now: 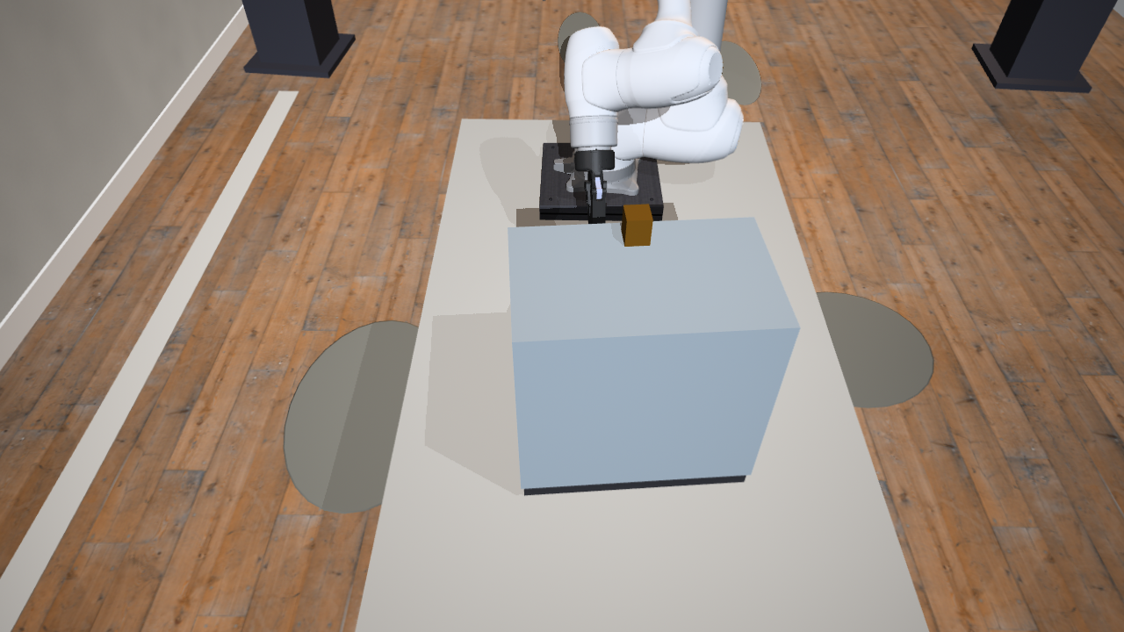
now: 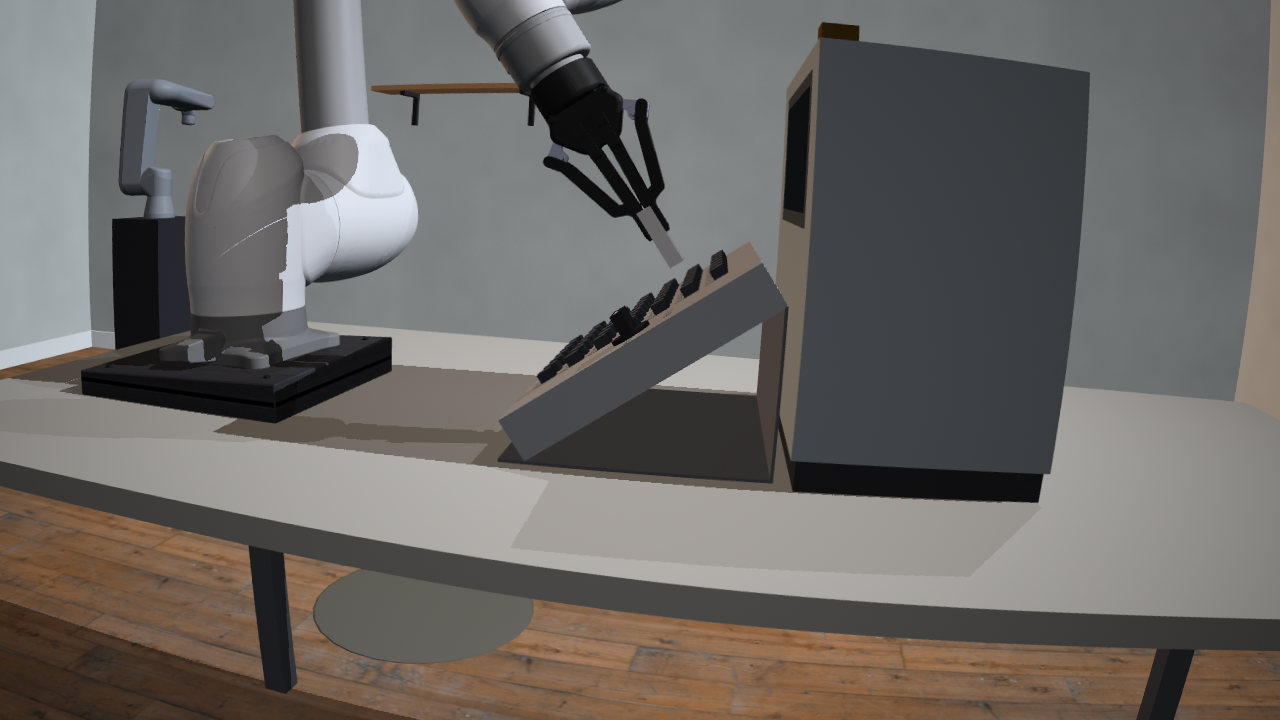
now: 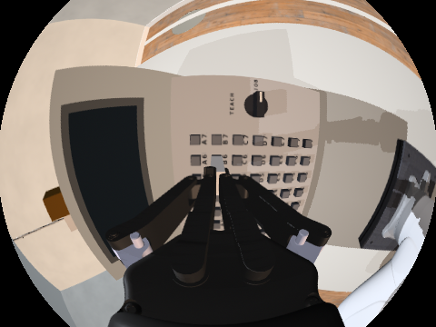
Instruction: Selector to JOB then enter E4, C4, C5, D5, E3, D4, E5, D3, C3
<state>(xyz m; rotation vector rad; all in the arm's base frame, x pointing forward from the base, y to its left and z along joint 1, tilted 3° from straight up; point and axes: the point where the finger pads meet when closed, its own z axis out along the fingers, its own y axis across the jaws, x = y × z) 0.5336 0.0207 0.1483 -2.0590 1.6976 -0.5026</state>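
My gripper is now 70 mm past the key, 90 mm to the right of it and 110 mm above it. From my hand the other things lie so: black selector knob: 10 mm behind, 100 mm to the right, 80 mm below; sloped keypad panel: 20 mm to the left, 120 mm below.
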